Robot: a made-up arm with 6 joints. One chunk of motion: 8 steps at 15 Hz.
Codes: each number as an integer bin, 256 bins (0 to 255) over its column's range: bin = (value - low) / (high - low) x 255, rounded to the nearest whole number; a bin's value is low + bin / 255 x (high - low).
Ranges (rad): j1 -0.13..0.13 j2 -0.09..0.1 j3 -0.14..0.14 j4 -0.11..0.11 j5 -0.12..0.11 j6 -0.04..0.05
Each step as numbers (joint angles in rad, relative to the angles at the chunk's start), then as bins.
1 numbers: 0.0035 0.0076 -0.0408 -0.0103 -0.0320 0.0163
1 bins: 131 131 90 116 98 160
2 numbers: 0.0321 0.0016 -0.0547 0.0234 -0.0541 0.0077
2 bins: 159 123 78 155 73 135
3 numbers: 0.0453 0.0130 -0.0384 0.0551 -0.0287 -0.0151
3 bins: 172 138 93 191 101 71
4 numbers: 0.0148 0.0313 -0.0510 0.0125 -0.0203 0.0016
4 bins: 142 163 81 142 111 118
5 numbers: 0.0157 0.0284 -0.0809 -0.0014 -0.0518 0.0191
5 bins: 143 159 54 126 76 167
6 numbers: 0.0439 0.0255 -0.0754 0.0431 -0.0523 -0.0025
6 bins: 171 155 59 177 75 106
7 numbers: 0.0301 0.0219 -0.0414 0.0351 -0.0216 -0.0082
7 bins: 157 150 90 168 109 90
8 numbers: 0.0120 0.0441 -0.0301 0.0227 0.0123 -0.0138
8 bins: 139 180 100 154 147 74
